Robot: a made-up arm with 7 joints.
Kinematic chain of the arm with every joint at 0, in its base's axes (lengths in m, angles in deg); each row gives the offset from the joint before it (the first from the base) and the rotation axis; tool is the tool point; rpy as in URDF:
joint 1: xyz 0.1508 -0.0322 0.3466 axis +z
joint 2: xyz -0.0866 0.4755 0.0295 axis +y
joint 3: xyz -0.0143 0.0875 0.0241 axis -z
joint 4: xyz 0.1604 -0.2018 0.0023 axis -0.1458 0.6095 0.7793
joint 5: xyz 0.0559 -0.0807 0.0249 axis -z
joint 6: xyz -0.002 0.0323 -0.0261 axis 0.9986 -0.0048 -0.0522
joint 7: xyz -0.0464 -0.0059 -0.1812 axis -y
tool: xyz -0.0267 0.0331 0.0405 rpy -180 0 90
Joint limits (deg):
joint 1: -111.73..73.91
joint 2: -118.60..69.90
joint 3: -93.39..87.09
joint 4: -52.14..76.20
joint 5: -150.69..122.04
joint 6: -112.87..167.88
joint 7: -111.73..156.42
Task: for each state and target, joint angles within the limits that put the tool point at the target. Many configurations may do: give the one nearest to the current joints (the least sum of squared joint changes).
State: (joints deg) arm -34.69 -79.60 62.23 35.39 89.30 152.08 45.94
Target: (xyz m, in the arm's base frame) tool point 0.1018 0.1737 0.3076
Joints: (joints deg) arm -35.49 -90.15 80.63 35.67 106.57 131.32 46.34
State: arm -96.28 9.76 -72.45 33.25 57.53 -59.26 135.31
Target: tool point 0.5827 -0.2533 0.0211
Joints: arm -104.12 48.01 -60.24 35.45 38.61 -54.37 140.58
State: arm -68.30 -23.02 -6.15 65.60 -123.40 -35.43 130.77
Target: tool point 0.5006 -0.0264 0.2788
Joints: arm -56.15 -34.42 0.39 66.41 -122.48 -28.25 132.01
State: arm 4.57 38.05 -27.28 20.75 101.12 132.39 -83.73
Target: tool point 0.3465 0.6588 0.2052
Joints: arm 10.58 35.03 -40.58 25.15 98.89 131.12 -84.06
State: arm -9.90 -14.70 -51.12 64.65 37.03 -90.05 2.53
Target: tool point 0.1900 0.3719 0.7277
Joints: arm 1.95 -59.84 -33.37 59.09 28.08 -101.78 13.22
